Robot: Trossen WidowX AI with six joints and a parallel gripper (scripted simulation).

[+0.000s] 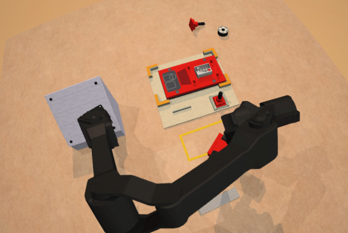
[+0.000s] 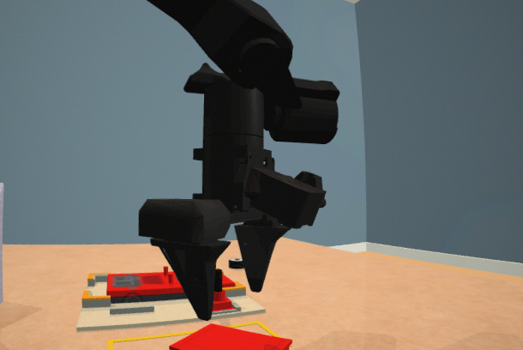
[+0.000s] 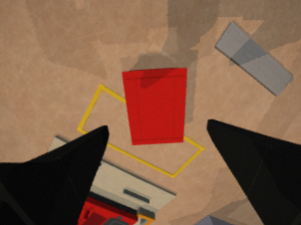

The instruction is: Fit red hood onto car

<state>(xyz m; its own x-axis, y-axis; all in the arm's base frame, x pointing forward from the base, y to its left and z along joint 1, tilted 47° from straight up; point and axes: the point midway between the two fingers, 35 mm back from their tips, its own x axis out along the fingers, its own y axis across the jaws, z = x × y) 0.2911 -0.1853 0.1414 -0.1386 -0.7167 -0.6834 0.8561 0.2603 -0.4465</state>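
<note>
Now: gripper tip 50 mm above the red hood. From my gripper tip the other things lie so: beige jig plate (20 mm ahead, 260 mm to the left, 50 mm below); then black wheel (230 mm ahead, 400 mm to the left, 60 mm below); then grey engine block (60 mm ahead, 270 mm to the left, 40 mm below).
</note>
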